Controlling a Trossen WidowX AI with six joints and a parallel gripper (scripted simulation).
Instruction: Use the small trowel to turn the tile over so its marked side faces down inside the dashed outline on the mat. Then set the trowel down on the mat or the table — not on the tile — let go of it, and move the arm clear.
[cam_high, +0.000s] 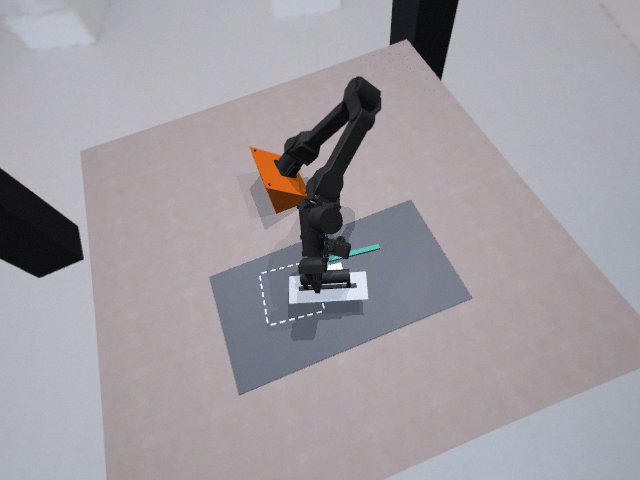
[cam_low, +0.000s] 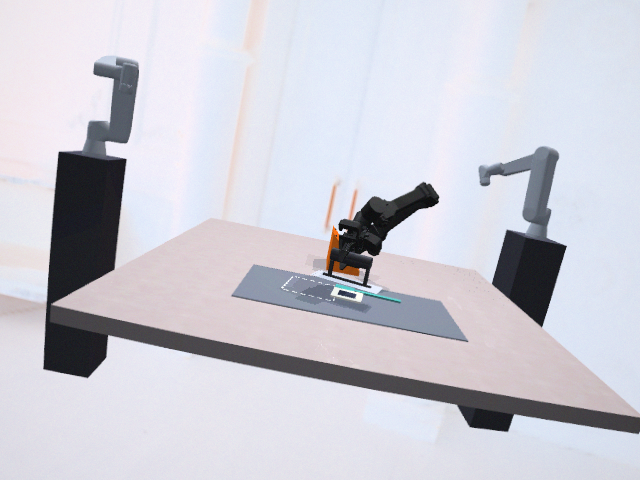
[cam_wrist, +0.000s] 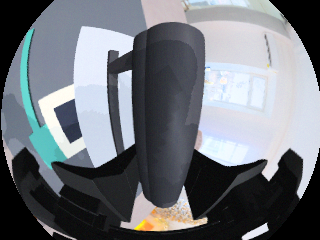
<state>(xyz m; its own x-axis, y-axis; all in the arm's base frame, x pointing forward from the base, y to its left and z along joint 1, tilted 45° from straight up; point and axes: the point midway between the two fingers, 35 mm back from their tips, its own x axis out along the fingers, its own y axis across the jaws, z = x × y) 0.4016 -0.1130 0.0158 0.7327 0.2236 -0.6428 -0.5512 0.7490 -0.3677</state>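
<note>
My gripper tip is 12 cm above the grey mat, 5 cm to the right of it and 3 cm past it. From my gripper tip the other things lie so: teal trowel 11 cm behind, 10 cm below, 9 cm to the left; tile 10 cm below, 5 cm behind, 4 cm to the left.
</note>
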